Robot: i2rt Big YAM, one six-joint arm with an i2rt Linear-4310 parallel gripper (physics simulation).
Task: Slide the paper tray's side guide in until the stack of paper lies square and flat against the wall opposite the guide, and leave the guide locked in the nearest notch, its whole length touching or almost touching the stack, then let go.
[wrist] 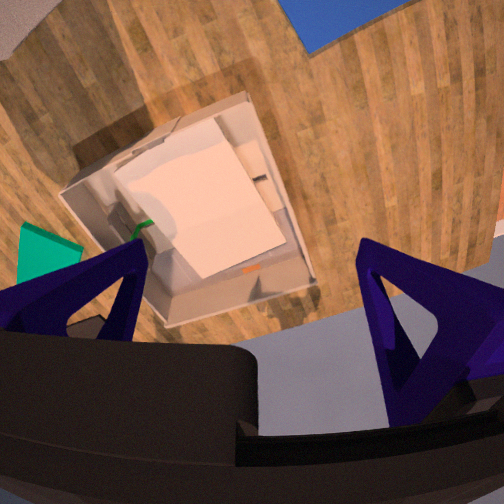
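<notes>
A grey open paper tray [190, 210] lies on the wooden table, seen from high above and rotated in the wrist view. A pale stack of paper [205, 207] lies in it, skewed relative to the tray walls. A light-coloured side guide [257, 172] runs along the tray's right side, apart from the stack. A small green piece [141, 228] shows at the tray's left side and a small orange mark [251, 269] near its front wall. My gripper [252, 250] is open and empty, its purple fingers spread wide, well above the tray.
A green block [42, 252] stands to the left of the tray. A blue surface [340, 17] lies at the top edge. A grey area [320, 370] lies below the tray near the arm's dark body. An orange edge [500, 200] shows at the far right.
</notes>
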